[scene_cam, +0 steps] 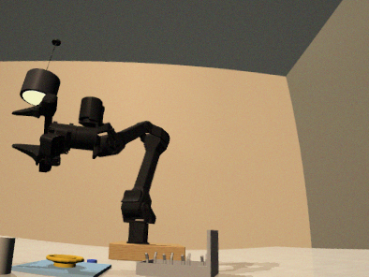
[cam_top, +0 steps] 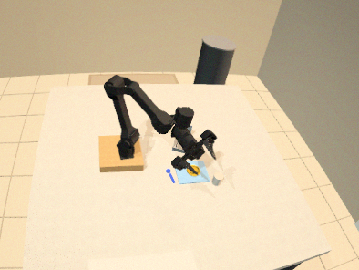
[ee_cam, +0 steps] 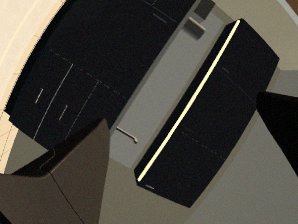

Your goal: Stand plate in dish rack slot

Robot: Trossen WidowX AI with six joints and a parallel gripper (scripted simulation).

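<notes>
Now: the yellow plate 26 cm below my gripper tip, 19 cm to the left of it and 8 cm ahead of it. Also, from my gripper tip: blue spoon (28 cm below, 20 cm to the left, 3 cm behind); grey dish rack (39 cm to the left, 26 cm below, 9 cm ahead); light blue mat (28 cm below, 19 cm to the left, 8 cm ahead).
</notes>
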